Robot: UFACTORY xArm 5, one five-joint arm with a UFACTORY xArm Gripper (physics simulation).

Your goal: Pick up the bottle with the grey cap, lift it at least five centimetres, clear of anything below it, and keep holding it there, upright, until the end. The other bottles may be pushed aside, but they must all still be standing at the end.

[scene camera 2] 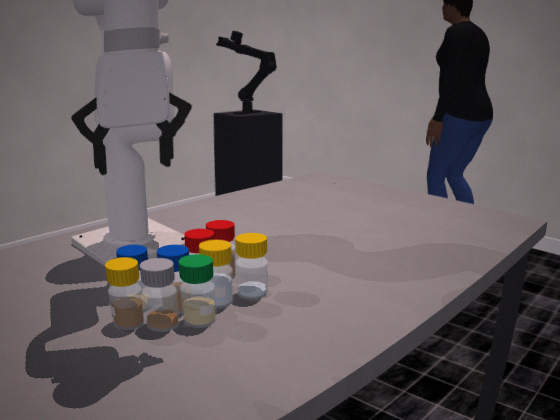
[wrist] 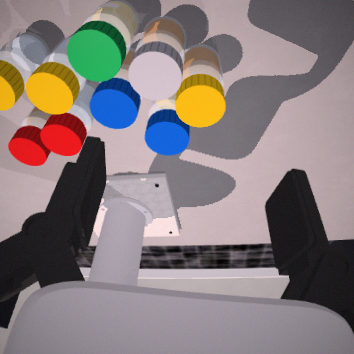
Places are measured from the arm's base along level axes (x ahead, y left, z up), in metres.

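Pixels of known places: gripper, fingertip midpoint: [scene camera 2: 134, 169] [wrist: 193, 172]; arm's base, link origin: [scene camera 2: 129, 237] [wrist: 125, 213].
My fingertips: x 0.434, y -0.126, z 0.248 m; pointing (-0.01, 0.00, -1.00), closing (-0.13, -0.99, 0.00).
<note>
Ahead of a thing's pixels: the offset from my fingertips to its top centre. Level surfaces: height alone.
The bottle with the grey cap {0.038 m left, 0.039 m back, 0.161 m down} [scene camera 2: 157, 295] [wrist: 156, 72] stands upright on the table, with brown contents low inside. In the scene view it is between a yellow-capped bottle {0.011 m right, 0.072 m back, 0.161 m down} [scene camera 2: 124, 295] [wrist: 201, 102] and a green-capped bottle {0.097 m left, 0.020 m back, 0.161 m down} [scene camera 2: 197, 290] [wrist: 97, 50]. Two blue-capped bottles stand behind it; their blue caps {0.086 m left, 0.082 m back, 0.161 m down} [scene camera 2: 172, 257] {0.026 m left, 0.121 m back, 0.161 m down} [scene camera 2: 132, 256] [wrist: 115, 104] [wrist: 167, 133] show. My gripper [scene camera 2: 134, 167] [wrist: 193, 172] is open and empty, well above the table and the bottles, its fingers pointing down in the scene view.
Two more yellow-capped bottles {0.157 m left, 0.064 m back, 0.161 m down} [scene camera 2: 215, 265] {0.226 m left, 0.060 m back, 0.161 m down} [scene camera 2: 251, 265] and two red caps {0.162 m left, 0.134 m back, 0.161 m down} [scene camera 2: 199, 240] {0.219 m left, 0.159 m back, 0.161 m down} [scene camera 2: 220, 230] stand in the same cluster. The robot's base plate [scene camera 2: 82, 241] [wrist: 162, 200] lies behind it. A black pedestal [scene camera 2: 248, 150] with a small arm and a person [scene camera 2: 462, 75] are beyond the table {0.266 m down} [scene camera 2: 375, 310].
</note>
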